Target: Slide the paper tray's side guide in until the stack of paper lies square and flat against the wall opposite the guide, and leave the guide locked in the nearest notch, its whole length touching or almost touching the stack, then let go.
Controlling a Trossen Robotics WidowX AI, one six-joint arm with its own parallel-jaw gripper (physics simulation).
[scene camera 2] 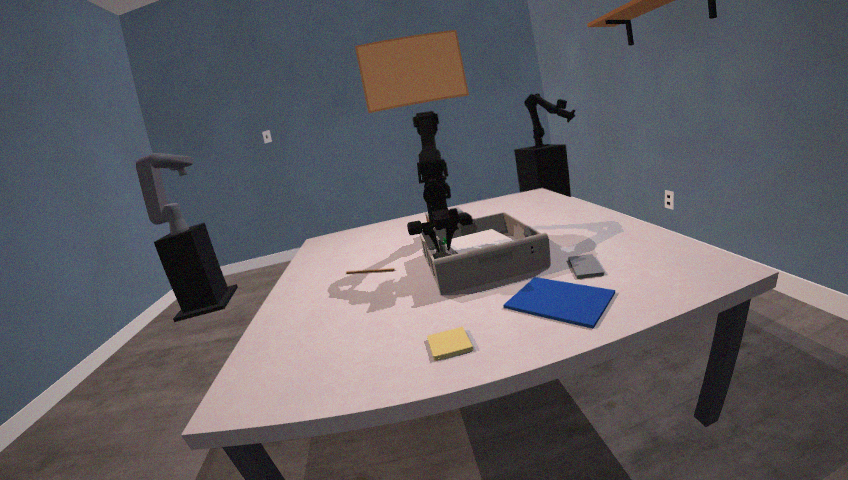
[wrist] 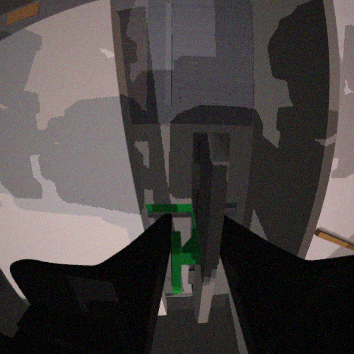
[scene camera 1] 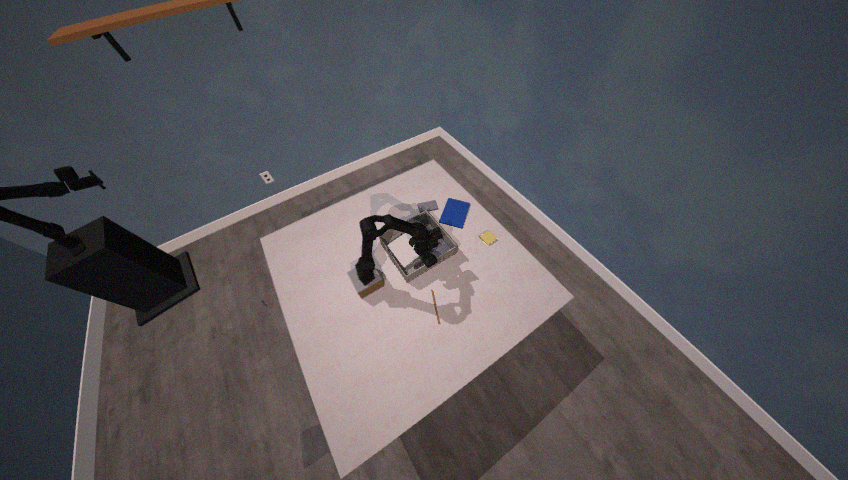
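Where they show: gripper, between the fingertips: (wrist: 192,219) (scene camera 1: 423,259); arm's base, origin of its link: (scene camera 1: 366,277).
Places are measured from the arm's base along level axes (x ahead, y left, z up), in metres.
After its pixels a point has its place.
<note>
The grey paper tray (scene camera 1: 413,274) @[x 0.196, y -0.132, z -0.029 m] (scene camera 2: 489,269) @[x 0.498, y -0.042, z -0.043 m] stands on the white table, with the white paper stack (scene camera 1: 403,250) @[x 0.252, y 0.023, z -0.042 m] (scene camera 2: 481,238) @[x 0.266, y 0.043, z -0.042 m] inside it. My gripper (scene camera 1: 429,259) @[x 0.299, y -0.097, z -0.037 m] (scene camera 2: 445,248) @[x 0.299, y -0.097, z -0.037 m] (wrist: 192,219) @[x 0.299, y -0.097, z -0.037 m] reaches down into the tray's near-left end. In the wrist view its two black fingers stand a little apart, one on each side of the dark upright side guide (wrist: 207,197) @[x 0.325, y -0.102, z -0.009 m] and its green latch (wrist: 180,258) @[x 0.301, y -0.088, z -0.002 m] (scene camera 2: 445,240) @[x 0.304, y -0.087, z -0.004 m]. I cannot see either finger pressing on them. The stack is hidden in the wrist view.
A blue notebook (scene camera 1: 454,212) @[x 0.678, y 0.042, z -0.075 m] (scene camera 2: 560,301) @[x 0.695, y 0.033, z -0.075 m], a yellow sticky pad (scene camera 1: 488,237) @[x 0.690, y -0.227, z -0.073 m] (scene camera 2: 450,342) @[x 0.697, y -0.225, z -0.073 m] and a small grey device (scene camera 1: 428,206) @[x 0.587, y 0.189, z -0.073 m] (scene camera 2: 585,266) @[x 0.598, y 0.187, z -0.073 m] lie beside the tray. A pencil (scene camera 1: 435,307) @[x 0.174, y -0.326, z -0.075 m] (scene camera 2: 370,271) @[x 0.184, y -0.318, z -0.079 m] (wrist: 333,239) @[x 0.205, y -0.277, z -0.076 m] lies on its other side. The arm's base (scene camera 1: 367,281) @[x -0.010, y -0.026, z 0.013 m] stands close to the tray.
</note>
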